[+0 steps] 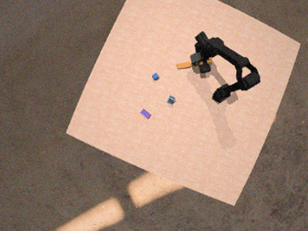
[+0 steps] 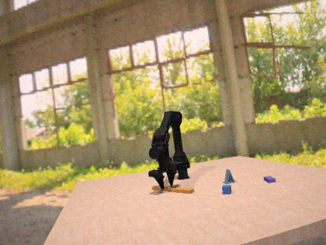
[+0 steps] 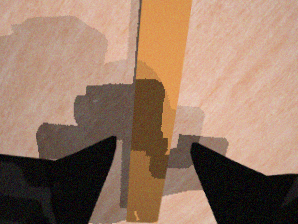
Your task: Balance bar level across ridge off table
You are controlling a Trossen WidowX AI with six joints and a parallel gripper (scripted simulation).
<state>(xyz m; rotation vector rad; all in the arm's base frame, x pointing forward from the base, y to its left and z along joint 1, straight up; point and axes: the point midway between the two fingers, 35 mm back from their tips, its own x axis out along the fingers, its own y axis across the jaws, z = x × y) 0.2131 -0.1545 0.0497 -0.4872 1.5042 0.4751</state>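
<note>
The orange bar is 2 cm ahead of my gripper tip, 2 cm to the left of it and 1 cm below it. From my gripper tip the other things lie so: blue cube (22 cm ahead, 21 cm to the left); flat purple block (18 cm ahead, 46 cm to the left, 1 cm below).
</note>
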